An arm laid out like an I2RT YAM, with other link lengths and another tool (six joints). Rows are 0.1 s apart.
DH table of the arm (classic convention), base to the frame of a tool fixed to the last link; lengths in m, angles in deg. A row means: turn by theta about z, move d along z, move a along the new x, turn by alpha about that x. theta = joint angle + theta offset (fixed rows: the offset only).
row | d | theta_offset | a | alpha
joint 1 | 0.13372 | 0 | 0.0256 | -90
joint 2 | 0 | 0 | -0.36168 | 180
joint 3 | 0 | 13.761 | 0.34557 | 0
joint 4 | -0.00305 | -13.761 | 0.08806 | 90
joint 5 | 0.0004 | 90 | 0 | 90
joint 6 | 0.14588 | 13 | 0.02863 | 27.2
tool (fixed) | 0.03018 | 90 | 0 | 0
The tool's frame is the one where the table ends.
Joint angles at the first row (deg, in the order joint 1, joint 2, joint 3, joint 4, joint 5, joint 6):
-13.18 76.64 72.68 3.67 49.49 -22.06
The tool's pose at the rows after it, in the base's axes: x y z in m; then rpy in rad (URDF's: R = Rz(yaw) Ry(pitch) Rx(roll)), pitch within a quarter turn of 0, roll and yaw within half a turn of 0:
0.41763 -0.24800 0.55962 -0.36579 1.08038 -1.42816
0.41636 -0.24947 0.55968 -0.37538 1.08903 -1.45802
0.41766 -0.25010 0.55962 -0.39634 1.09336 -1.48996
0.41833 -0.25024 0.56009 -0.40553 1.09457 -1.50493
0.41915 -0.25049 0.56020 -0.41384 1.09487 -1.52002
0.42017 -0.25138 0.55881 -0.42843 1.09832 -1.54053
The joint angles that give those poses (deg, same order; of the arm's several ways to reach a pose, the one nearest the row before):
-13.18 76.90 73.03 2.80 50.09 -21.88
-13.14 77.34 73.88 1.47 51.35 -21.23
-13.01 77.92 74.69 0.52 52.24 -21.08
-12.92 78.22 75.13 0.10 52.72 -21.05
-12.83 78.55 75.50 -0.12 53.25 -21.07
-12.83 78.92 75.85 -0.68 53.67 -20.88

